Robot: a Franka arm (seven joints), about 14 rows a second.
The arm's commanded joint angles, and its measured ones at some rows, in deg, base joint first. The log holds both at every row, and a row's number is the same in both.
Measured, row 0: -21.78 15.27 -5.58 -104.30 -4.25 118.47 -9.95
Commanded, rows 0 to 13: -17.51 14.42 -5.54 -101.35 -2.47 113.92 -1.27; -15.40 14.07 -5.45 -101.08 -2.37 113.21 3.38; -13.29 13.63 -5.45 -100.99 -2.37 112.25 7.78; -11.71 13.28 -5.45 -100.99 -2.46 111.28 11.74; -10.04 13.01 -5.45 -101.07 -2.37 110.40 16.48; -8.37 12.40 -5.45 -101.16 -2.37 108.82 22.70; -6.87 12.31 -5.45 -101.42 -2.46 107.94 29.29; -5.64 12.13 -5.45 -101.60 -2.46 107.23 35.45; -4.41 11.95 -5.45 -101.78 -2.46 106.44 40.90; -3.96 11.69 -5.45 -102.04 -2.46 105.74 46.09; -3.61 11.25 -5.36 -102.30 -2.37 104.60 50.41; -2.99 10.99 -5.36 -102.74 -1.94 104.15 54.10; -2.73 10.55 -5.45 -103.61 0.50 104.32 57.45; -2.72 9.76 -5.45 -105.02 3.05 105.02 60.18
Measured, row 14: -3.35 12.79 -4.92 -101.61 -0.35 104.86 54.86
